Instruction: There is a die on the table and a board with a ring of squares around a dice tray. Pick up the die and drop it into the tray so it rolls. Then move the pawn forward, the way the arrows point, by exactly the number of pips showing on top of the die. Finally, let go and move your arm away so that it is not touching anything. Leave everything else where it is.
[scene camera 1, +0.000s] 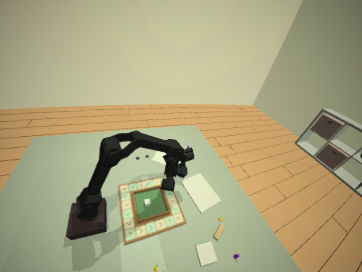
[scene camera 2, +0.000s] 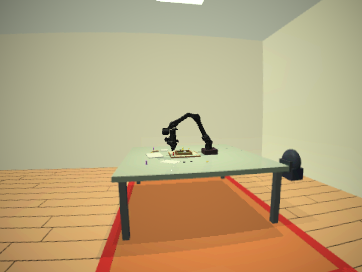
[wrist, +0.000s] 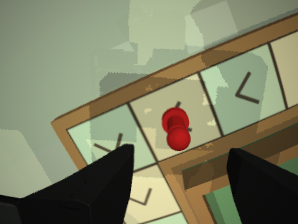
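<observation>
My gripper (wrist: 181, 156) visible. Red pawn (wrist: 175, 121) visible; scene camera 1 misses it, hidden by my gripper. White sheet (scene camera 1: 204, 197) visible; out of frame in the wrist view.
</observation>
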